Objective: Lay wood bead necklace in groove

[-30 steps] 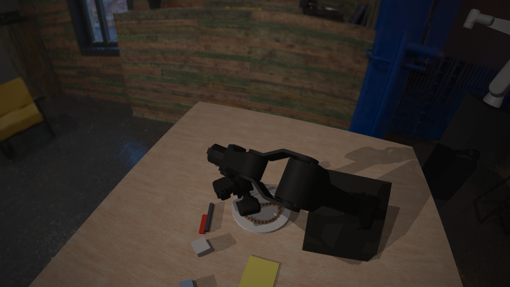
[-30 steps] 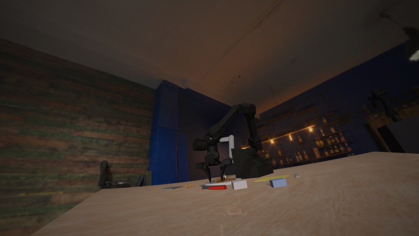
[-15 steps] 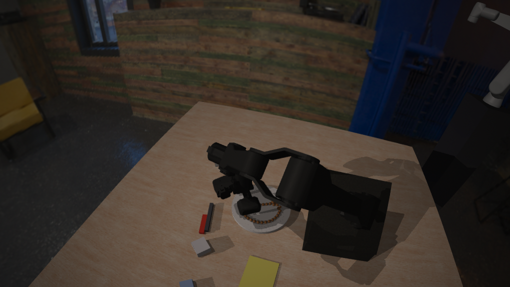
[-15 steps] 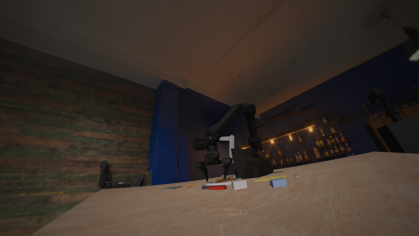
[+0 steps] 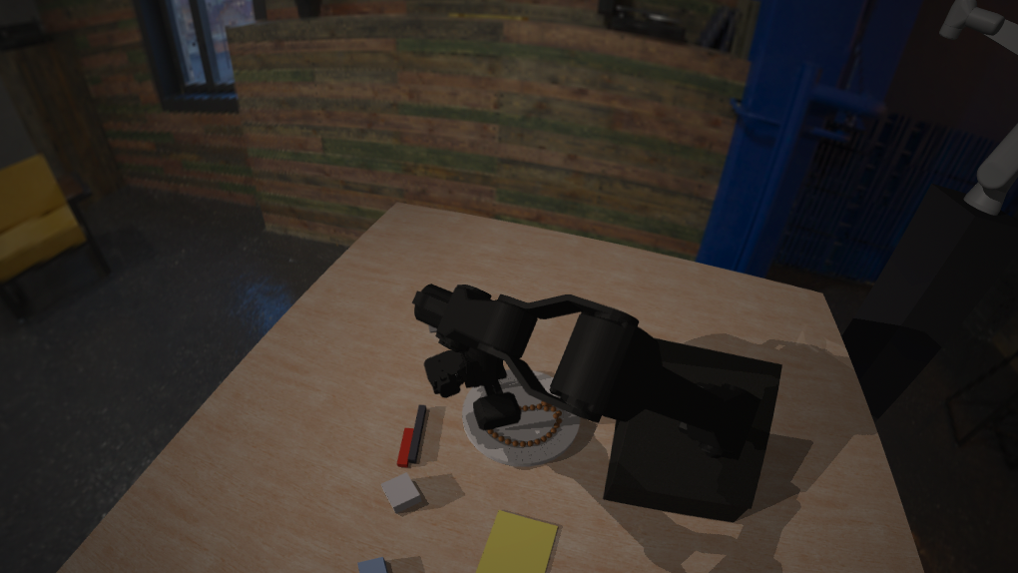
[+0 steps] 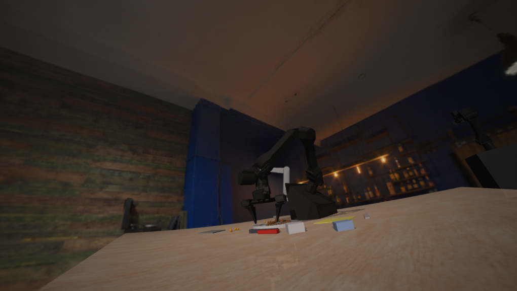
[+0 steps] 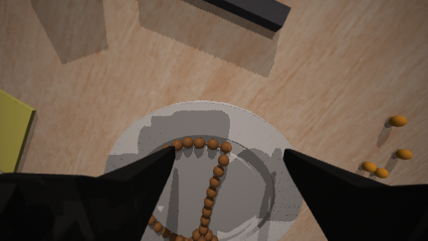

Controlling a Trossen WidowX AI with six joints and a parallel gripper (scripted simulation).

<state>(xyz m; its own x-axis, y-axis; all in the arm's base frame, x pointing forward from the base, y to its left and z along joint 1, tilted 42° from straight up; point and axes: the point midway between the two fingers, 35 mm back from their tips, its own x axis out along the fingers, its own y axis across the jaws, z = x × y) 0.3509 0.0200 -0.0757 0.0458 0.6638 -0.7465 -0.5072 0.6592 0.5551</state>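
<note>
Right now my gripper tip is 60 mm past the round white bead board, 10 mm to the left of it and 10 mm above it. The rest, counted from my gripper tip: grey block (80 mm ahead, 190 mm to the left, 10 mm below); dark bar (100 mm ahead, 90 mm to the left, 20 mm below); pale cube (200 mm behind, 130 mm to the right).
</note>
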